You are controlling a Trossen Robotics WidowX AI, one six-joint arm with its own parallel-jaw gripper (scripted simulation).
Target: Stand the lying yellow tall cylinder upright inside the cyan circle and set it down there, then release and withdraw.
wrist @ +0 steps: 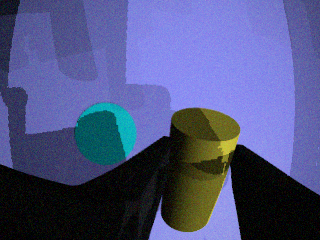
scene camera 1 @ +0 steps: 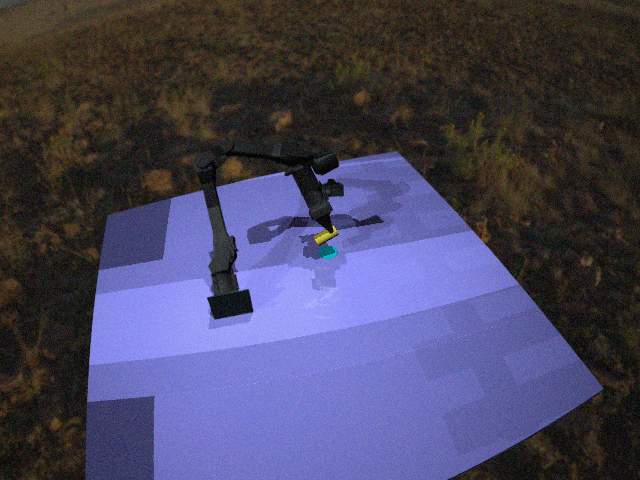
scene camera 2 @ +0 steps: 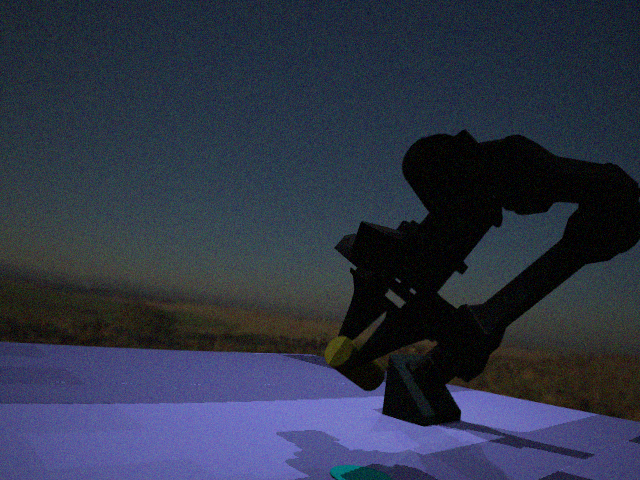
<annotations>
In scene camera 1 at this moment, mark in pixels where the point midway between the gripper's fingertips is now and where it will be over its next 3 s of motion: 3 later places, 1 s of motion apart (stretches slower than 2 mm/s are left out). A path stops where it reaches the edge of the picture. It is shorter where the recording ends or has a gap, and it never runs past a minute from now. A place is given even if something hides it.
My gripper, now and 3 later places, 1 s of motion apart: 331, 231; 334, 230; 335, 228; 336, 223
</annotations>
